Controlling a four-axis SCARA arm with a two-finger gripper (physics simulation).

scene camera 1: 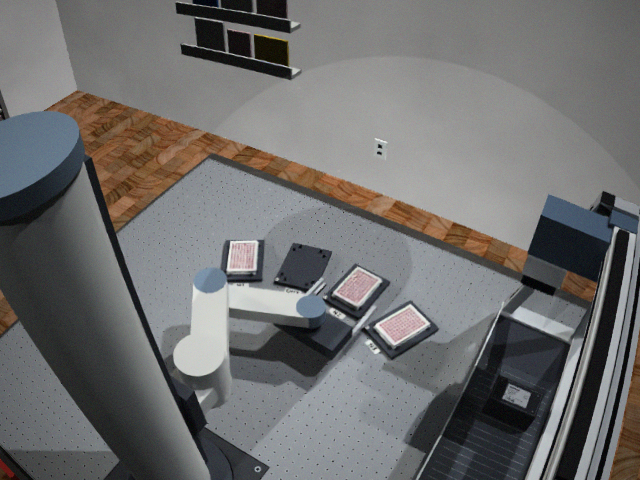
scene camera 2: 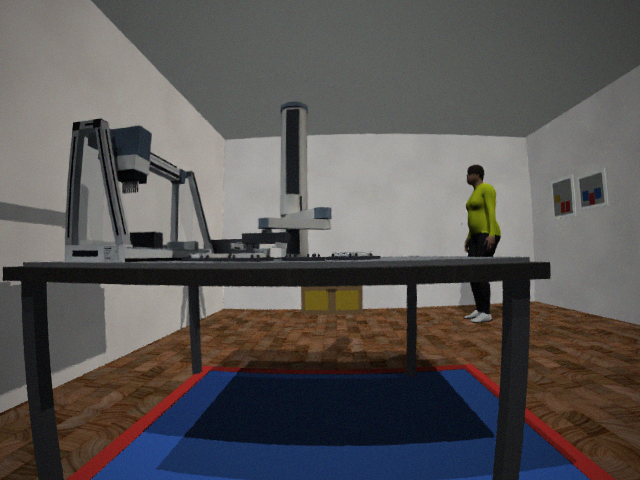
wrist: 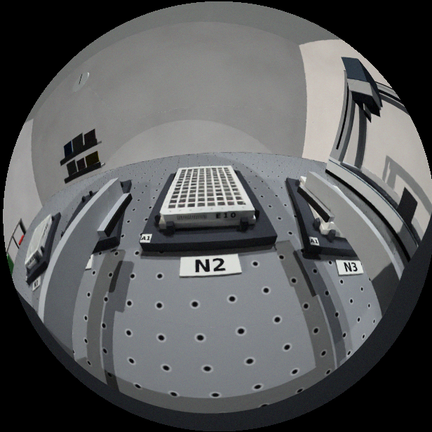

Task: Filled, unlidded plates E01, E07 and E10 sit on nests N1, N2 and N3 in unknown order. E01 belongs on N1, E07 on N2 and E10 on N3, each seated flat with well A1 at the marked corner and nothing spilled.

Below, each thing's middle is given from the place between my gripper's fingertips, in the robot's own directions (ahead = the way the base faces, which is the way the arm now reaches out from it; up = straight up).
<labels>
The nest N3 (scene camera 1: 391, 353) lies 16 cm to the right of my hand and 5 cm below it. From my hand the other things lie so: out nest (scene camera 1: 302, 265): 6 cm ahead, 18 cm to the left, 5 cm below; then nest N2 (scene camera 1: 357, 314): 6 cm ahead, 5 cm below.
</labels>
